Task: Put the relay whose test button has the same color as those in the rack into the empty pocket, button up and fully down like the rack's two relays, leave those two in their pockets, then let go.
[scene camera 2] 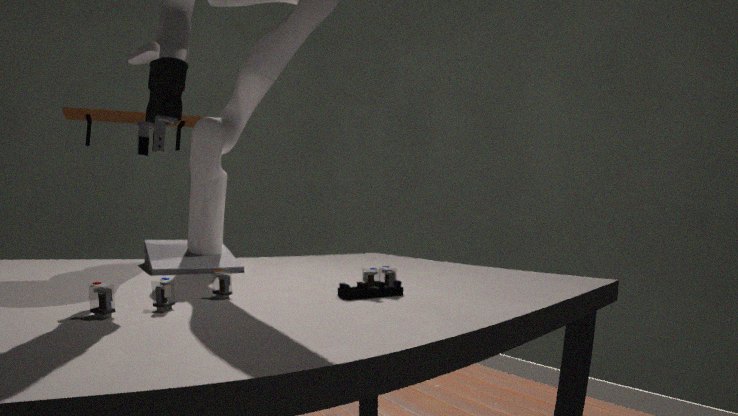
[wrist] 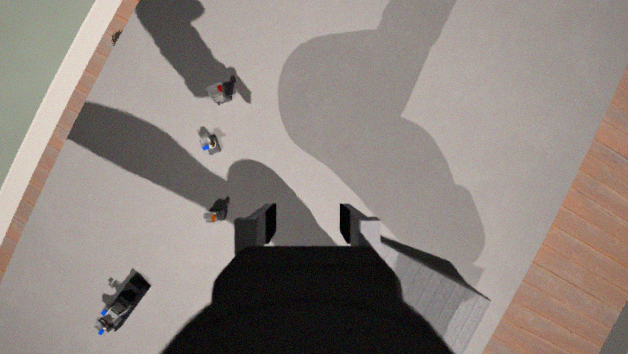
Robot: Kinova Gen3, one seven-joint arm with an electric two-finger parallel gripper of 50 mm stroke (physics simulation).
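Seen in the pictures: gripper, fingertip midpoint: (scene camera 2: 149, 153) (wrist: 308, 217); arm's base, link origin: (scene camera 2: 204, 249).
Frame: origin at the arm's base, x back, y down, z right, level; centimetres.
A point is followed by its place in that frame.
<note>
The black rack (scene camera 2: 356, 294) {x -46.4, y 3.4, z -19.8 cm} (wrist: 140, 285) {x -44.0, y 2.7, z -18.0 cm} holds two clear relays with blue buttons at one end; its pocket at the other end is empty. A loose relay with a blue button (scene camera 2: 163, 295) {x -49.0, y 1.8, z 10.7 cm} (wrist: 210, 142) {x -46.7, y 0.0, z 11.5 cm} stands upright on the table between the other two loose relays. The relay with a red button (scene camera 2: 102, 299) {x -52.5, y 1.6, z 18.8 cm} (wrist: 221, 92) {x -49.9, y 0.0, z 19.4 cm} is at the left in the scene view. The relay with an orange button (scene camera 2: 223, 285) {x -41.3, y 1.9, z 1.0 cm} (wrist: 213, 216) {x -39.2, y -0.2, z 1.7 cm} is the loose one nearest the rack. My gripper (scene camera 2: 150, 144) {x -27.9, y -20.0, z 13.8 cm} (wrist: 308, 217) {x -27.9, y -20.0, z 13.8 cm} is open and empty, high above the table.
The robot's base plate (scene camera 2: 191, 269) {x -13.6, y 3.2, z 4.5 cm} (wrist: 440, 295) {x -0.2, y -0.3, z 12.3 cm} stands on the table (scene camera 2: 465, 304) {x -58.7, y 4.2, z -32.3 cm} (wrist: 175, 250) {x -42.7, y 4.2, z -9.6 cm} behind the loose relays. A wooden shelf (scene camera 2: 103, 115) on black brackets is on the wall behind the arm. Arm shadows fall across the table.
</note>
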